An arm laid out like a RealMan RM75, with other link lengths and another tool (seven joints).
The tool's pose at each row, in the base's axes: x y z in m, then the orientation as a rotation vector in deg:
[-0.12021 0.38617 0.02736 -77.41 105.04 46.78]
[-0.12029 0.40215 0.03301 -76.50 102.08 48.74]
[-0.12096 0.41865 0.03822 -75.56 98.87 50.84]
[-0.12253 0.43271 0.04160 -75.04 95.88 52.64]
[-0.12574 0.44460 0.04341 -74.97 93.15 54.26]
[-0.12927 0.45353 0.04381 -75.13 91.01 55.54]
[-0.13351 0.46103 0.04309 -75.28 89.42 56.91]
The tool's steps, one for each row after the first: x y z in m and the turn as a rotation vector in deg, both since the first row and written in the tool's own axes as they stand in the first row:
[-0.01295 0.00459 0.00993 -0.73 -2.97 -0.67]
[-0.02568 0.00985 0.02042 -1.59 -6.14 -1.40]
[-0.03545 0.01521 0.02977 -2.51 -8.84 -2.27]
[-0.04245 0.02148 0.03794 -3.59 -11.06 -3.24]
[-0.04668 0.02718 0.04441 -4.58 -12.66 -4.08]
[-0.04910 0.03313 0.05020 -5.65 -13.89 -4.55]

